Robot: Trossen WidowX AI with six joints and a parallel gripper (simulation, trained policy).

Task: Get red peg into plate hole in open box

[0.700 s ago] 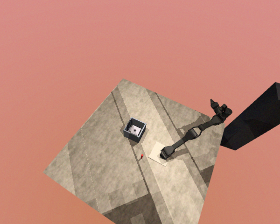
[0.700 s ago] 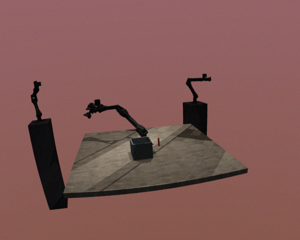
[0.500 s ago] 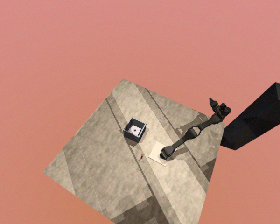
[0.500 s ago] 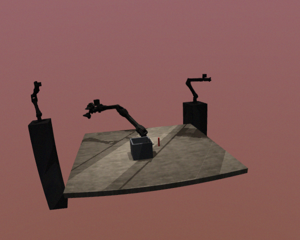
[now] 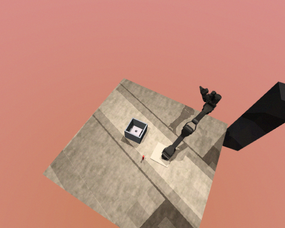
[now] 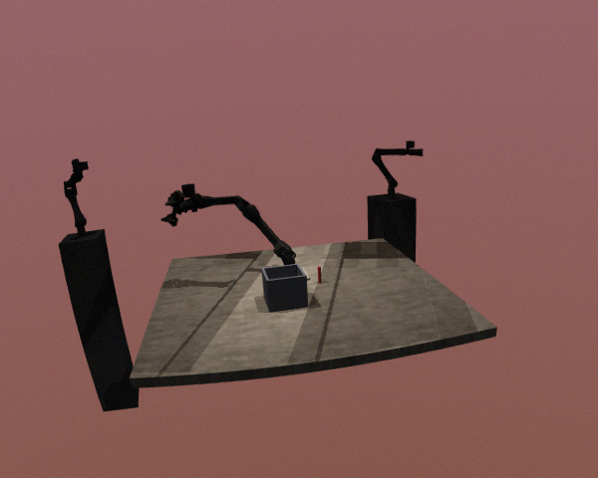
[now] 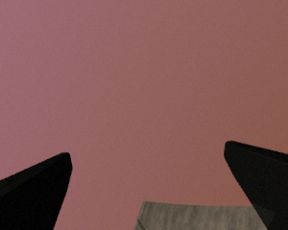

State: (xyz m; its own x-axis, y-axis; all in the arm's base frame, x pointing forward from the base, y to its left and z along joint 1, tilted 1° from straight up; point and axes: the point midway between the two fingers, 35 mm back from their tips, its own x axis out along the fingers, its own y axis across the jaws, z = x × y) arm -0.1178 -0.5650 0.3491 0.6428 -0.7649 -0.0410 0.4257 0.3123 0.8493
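Now: gripper tip 280 mm short of the red peg, 680 mm to the right of it and 330 mm above it.
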